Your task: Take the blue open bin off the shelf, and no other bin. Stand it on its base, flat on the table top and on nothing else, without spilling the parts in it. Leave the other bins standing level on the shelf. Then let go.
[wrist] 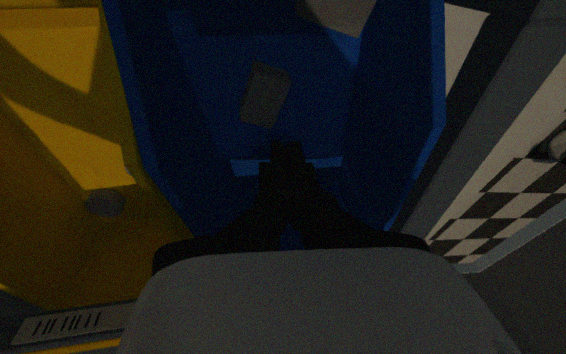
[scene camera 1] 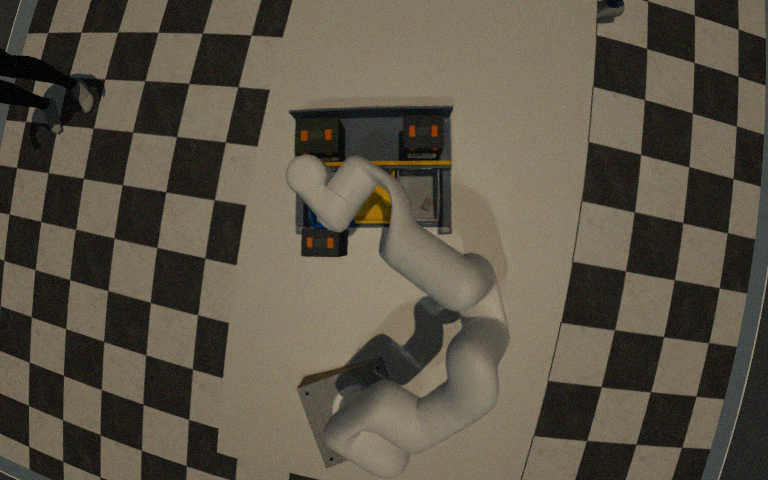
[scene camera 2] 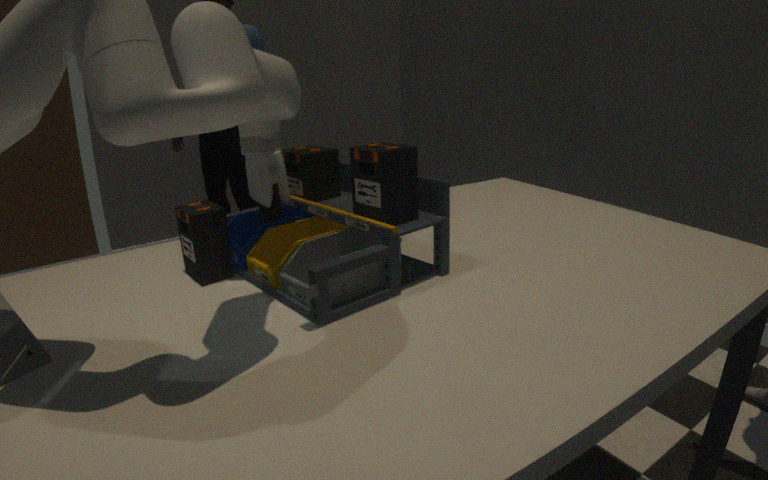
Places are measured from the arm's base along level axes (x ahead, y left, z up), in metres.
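Where they show: gripper, fingertip midpoint: [wrist: 282, 161].
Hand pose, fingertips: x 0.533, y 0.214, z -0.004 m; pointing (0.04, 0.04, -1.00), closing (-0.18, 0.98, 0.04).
Observation:
Each offset is from my fingertips to the top centre of the thing. "spot": to the spot under its first point. Level surfaces: height alone.
The blue open bin {dx -0.012, dy -0.001, dz +0.048 m} [scene camera 1: 318, 221] [scene camera 2: 244, 230] [wrist: 315, 95] is in the shelf's front lower row, at the left end in the scene camera 1 view, beside the yellow bin {dx +0.028, dy -0.105, dz +0.039 m} [scene camera 1: 374, 208] [scene camera 2: 277, 240] [wrist: 30, 210]. A grey block {dx -0.030, dy -0.017, dz -0.010 m} [wrist: 265, 95] lies inside the blue bin. The grey bin {dx +0.062, dy -0.209, dz +0.039 m} [scene camera 1: 417, 195] [scene camera 2: 334, 249] is on the yellow bin's other side. My gripper [scene camera 2: 270, 212] [wrist: 282, 161] points down at the blue bin, with its fingers shut and empty; whether the tips touch the bin I cannot tell. The arm hides the gripper and most of the blue bin in the scene camera 1 view.
A black box {dx -0.134, dy -0.028, dz +0.090 m} [scene camera 1: 323, 243] [scene camera 2: 205, 246] stands on the table {dz -0.042 m} [scene camera 1: 339, 300] [scene camera 2: 509, 350], close in front of the blue bin. Two more black boxes {spot: dx +0.146, dy -0.191, dz +0.182 m} [scene camera 1: 423, 134] [scene camera 2: 385, 183] stand on the upper deck of the shelf {spot: dx +0.046, dy -0.284, dz +0.043 m} [scene camera 1: 446, 200] [scene camera 2: 393, 266]. A yellow rail [scene camera 1: 424, 163] [scene camera 2: 339, 213] runs behind the bins.

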